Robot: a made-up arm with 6 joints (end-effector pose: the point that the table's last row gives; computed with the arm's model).
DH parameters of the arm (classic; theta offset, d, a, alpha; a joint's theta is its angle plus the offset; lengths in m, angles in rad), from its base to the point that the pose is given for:
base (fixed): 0 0.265 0.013 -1.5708
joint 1: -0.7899 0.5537 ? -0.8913
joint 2: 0 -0.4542 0.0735 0.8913
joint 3: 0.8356 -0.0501 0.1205 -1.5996
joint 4: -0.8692 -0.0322 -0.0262 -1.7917
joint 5: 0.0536 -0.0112 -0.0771 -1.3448
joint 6: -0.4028 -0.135 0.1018 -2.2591
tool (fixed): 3.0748 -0.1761 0 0
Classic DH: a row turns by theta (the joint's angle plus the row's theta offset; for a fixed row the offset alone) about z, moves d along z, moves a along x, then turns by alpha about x.
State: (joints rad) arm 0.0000 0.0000 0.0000 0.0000 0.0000 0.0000
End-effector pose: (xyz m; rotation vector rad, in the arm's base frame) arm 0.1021 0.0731 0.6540 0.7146 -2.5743 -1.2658
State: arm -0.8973 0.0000 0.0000 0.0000 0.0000 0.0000
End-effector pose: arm -0.2355 0.0731 0.5772 -1.0704 2.1882 0.7453
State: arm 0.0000 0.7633 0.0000 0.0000 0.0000 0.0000
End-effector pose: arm -0.0212 0.0104 0.4576 -0.0981 -2.1358 -1.8630
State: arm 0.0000 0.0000 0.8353 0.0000 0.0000 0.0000
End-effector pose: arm 0.0355 0.0731 0.5060 0.1171 -1.8784 -1.2125
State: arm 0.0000 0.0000 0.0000 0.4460 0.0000 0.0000
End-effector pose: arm 0.0318 0.0531 0.6577 -0.1409 2.8261 1.3321
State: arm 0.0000 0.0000 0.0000 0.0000 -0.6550 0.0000
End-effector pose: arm 0.0784 0.0554 0.6879 0.1689 -2.4564 -0.6591
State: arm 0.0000 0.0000 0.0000 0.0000 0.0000 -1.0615
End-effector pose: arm -0.0408 -0.0226 0.6549 0.6840 2.5381 1.1906
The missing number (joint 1, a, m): 0.1254
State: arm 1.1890 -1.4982 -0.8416 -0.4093 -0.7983 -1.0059
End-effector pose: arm 0.5147 0.2459 0.8162 -1.1891 2.3710 0.5310
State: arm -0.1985 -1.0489 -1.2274 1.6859 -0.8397 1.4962
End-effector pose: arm -0.2600 0.3891 0.7715 -2.0902 1.5729 0.5069
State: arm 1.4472 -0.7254 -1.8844 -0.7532 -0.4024 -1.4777
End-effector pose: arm 0.5779 0.0215 0.5723 -0.4029 1.9184 1.1980
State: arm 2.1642 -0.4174 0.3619 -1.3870 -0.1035 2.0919
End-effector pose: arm 0.4261 0.1854 0.1032 -1.1240 -1.8655 1.6533
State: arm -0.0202 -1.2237 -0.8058 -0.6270 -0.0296 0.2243
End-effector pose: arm -0.1967 0.4601 0.8817 -2.4978 1.2872 -1.1884
